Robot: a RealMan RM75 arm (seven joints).
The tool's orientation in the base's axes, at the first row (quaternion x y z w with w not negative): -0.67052 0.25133 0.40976 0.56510
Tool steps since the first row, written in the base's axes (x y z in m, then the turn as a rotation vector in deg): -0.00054 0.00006 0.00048 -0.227 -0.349 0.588; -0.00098 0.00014 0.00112 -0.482 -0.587 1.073; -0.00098 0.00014 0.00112 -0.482 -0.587 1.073; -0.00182 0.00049 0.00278 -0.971 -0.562 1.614; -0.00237 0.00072 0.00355 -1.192 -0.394 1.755; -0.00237 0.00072 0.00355 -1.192 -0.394 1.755; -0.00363 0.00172 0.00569 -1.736 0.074 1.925; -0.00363 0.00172 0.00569 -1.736 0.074 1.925; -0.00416 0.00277 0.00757 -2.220 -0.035 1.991; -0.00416 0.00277 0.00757 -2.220 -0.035 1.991; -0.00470 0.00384 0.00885 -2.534 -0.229 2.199
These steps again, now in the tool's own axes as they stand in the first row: -0.00068 0.00015 0.00019 -0.656 -0.061 -0.291; -0.00144 0.00013 0.00037 -1.228 -0.069 -0.465; -0.00144 0.00013 0.00037 -1.228 -0.069 -0.465; -0.00323 -0.00019 0.00088 -1.938 0.018 -0.325; -0.00414 -0.00023 0.00123 -2.154 0.078 -0.108; -0.00414 -0.00023 0.00123 -2.154 0.078 -0.108; -0.00648 -0.00064 0.00248 -2.529 0.309 0.483; -0.00648 -0.00064 0.00248 -2.529 0.309 0.483; -0.00820 -0.00150 0.00358 -2.858 0.686 0.505; -0.00820 -0.00150 0.00358 -2.858 0.686 0.505; -0.00942 -0.00203 0.00472 -3.225 0.868 0.396
